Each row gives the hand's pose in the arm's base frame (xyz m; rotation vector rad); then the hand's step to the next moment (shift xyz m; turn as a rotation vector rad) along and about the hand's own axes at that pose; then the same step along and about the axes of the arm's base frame.
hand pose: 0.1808 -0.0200 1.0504 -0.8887 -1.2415 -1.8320
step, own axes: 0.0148 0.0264 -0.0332 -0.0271 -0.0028 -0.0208
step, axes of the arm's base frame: 0.0110 -0.0411 0.0144 0.0079 -0.0137 -0.0304
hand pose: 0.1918 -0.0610 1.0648 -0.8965 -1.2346 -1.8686
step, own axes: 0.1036 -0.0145 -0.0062 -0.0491 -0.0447 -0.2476
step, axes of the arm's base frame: -0.0656 -0.0207 0.0791 -0.0531 -0.2107 -0.1360
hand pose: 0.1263 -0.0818 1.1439 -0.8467 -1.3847 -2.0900
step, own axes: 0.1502 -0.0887 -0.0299 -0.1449 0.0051 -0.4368
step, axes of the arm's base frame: -0.1712 -0.0045 0.0445 0.0043 -0.3989 -0.2296
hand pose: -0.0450 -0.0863 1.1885 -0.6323 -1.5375 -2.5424
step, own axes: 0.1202 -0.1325 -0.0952 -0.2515 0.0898 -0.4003
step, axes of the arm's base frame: -0.1766 -0.0036 -0.0993 0.1370 -0.4213 -0.1878
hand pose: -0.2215 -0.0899 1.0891 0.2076 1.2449 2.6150
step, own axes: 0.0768 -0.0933 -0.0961 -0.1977 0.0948 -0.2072
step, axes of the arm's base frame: -0.0816 0.0063 -0.1309 0.1285 -0.2659 -0.0614
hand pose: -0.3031 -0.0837 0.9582 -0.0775 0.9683 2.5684
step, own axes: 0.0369 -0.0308 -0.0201 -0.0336 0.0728 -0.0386
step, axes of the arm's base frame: -0.0240 0.0207 -0.0413 0.0000 -0.0861 0.0223
